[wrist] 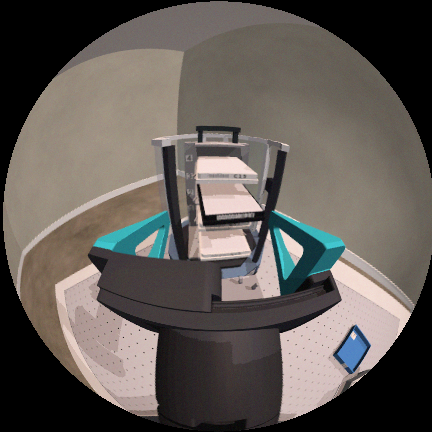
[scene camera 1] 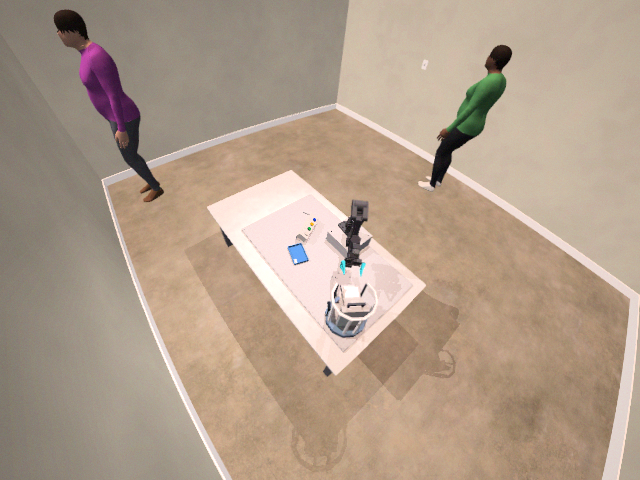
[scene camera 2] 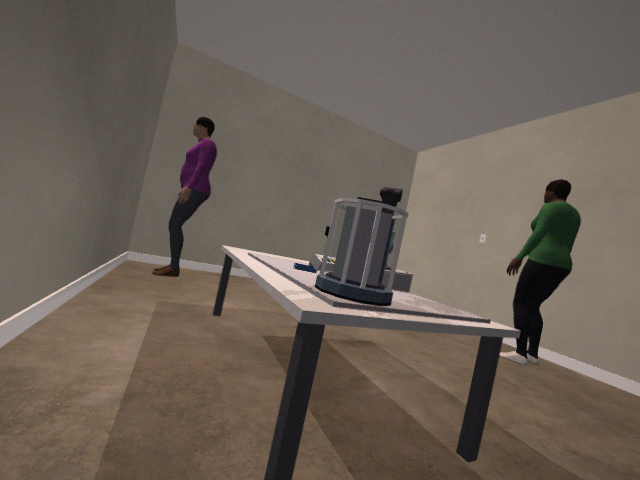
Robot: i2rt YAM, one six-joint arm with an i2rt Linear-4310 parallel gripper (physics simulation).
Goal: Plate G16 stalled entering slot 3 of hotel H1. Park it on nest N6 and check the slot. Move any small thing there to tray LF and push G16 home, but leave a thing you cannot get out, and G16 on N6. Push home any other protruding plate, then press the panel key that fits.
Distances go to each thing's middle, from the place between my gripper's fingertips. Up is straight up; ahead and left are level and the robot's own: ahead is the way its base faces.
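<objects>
Looking at the round plate rack (scene camera 2: 364,239), I find my hand 7 cm above it, and at the same time 10 cm short of it and 13 cm to the right of it.
</objects>
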